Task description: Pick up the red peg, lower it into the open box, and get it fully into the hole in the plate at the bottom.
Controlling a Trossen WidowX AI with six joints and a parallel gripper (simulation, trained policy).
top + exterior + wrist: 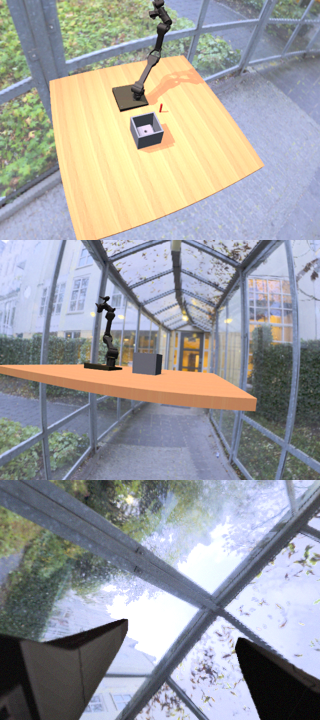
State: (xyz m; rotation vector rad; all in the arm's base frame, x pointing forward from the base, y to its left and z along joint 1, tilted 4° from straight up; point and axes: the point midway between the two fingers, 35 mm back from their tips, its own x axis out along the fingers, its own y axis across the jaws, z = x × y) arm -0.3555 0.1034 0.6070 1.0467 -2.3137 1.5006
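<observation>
Right now my gripper tip is 49 cm short of the red peg, 2 cm to the right of it and 62 cm above it. From my gripper tip the other things lie so: pale plate (69 cm ahead, 13 cm to the right, 61 cm below).
</observation>
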